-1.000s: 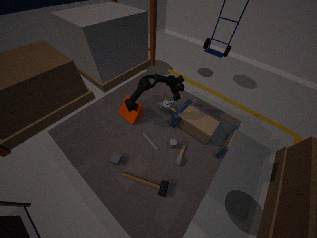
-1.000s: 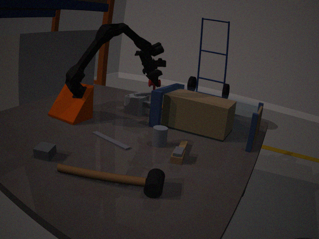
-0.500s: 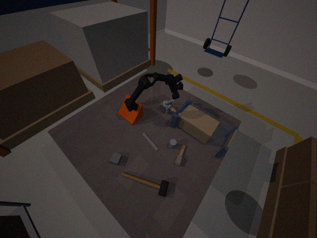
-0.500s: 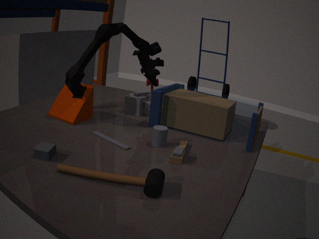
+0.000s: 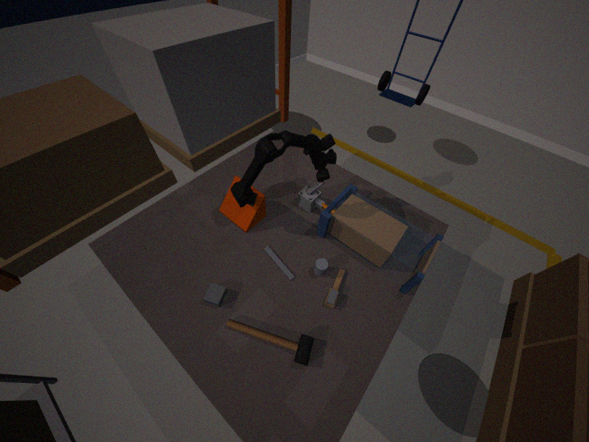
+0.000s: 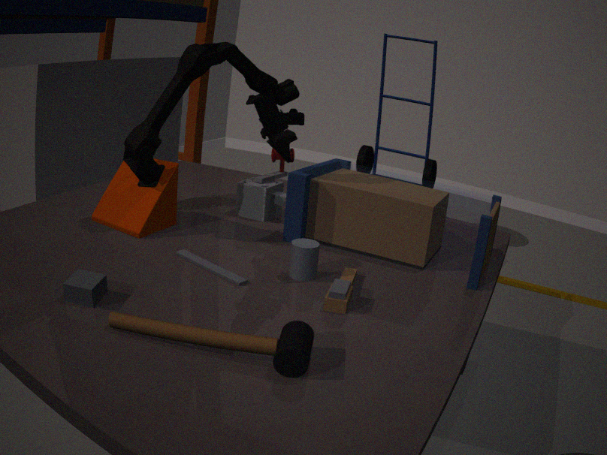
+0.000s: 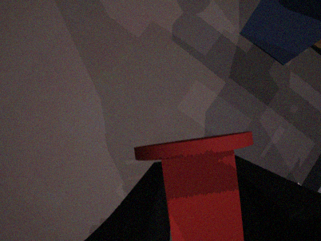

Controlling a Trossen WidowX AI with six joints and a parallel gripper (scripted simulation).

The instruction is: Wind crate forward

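The grey winch is 40 mm behind my gripper tip, 120 mm to the right of it and 100 mm below it. Round my gripper tip: flat grey bar: 50 mm ahead, 490 mm to the right, 130 mm below; red knob: 10 mm behind, 10 mm to the right; small wooden tool: 320 mm ahead, 460 mm to the right, 110 mm below.
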